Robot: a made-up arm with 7 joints. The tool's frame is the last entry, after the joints.
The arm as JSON. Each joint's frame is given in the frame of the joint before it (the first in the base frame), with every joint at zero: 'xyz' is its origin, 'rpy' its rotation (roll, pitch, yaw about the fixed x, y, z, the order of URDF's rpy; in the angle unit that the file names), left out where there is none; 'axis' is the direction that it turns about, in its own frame. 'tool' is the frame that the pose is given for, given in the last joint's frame.
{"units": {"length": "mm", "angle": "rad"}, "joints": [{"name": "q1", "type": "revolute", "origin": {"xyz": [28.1, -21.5, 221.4]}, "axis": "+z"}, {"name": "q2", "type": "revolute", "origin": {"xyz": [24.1, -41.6, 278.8]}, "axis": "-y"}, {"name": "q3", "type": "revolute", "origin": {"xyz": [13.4, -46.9, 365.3]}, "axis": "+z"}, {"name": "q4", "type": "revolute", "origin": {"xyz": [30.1, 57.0, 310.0]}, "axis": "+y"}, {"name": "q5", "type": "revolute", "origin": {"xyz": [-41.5, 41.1, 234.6]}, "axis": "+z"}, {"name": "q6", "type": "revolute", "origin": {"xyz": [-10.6, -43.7, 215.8]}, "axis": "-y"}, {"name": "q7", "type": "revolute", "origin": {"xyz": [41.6, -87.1, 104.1]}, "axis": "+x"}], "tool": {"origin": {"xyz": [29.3, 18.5, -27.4], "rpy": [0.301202, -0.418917, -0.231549]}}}
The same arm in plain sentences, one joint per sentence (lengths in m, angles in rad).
The arm has seven revolute joints in a row. What follows holds with every joint at zero, and every direction is one of the base frame's.
The first joint lies 0.0281 m along +x and 0.0215 m along -y and 0.2214 m along +z from the base frame's origin and turns about +z.
The second joint lies 0.0241 m along +x and 0.0416 m along -y and 0.2788 m along +z from the first joint and turns about -y.
The third joint lies 0.0134 m along +x and 0.0469 m along -y and 0.3653 m along +z from the second joint and turns about +z.
The fourth joint lies 0.0301 m along +x and 0.057 m along +y and 0.31 m along +z from the third joint and turns about +y.
The fifth joint lies 0.0415 m along -x and 0.0411 m along +y and 0.2346 m along +z from the fourth joint and turns about +z.
The sixth joint lies 0.0106 m along -x and 0.0437 m along -y and 0.2158 m along +z from the fifth joint and turns about -y.
The seventh joint lies 0.0416 m along +x and 0.0871 m along -y and 0.1041 m along +z from the sixth joint and turns about +x.
The tool frame, which is the frame that the pose is given for, lies 0.0293 m along +x and 0.0185 m along +y and 0.0274 m along -z from the seventh joint; its axes are the base frame's turned by roll 0.3012, pitch -0.4189 and yaw -0.2315 rad (as in URDF: about the fixed x, then y, then z).

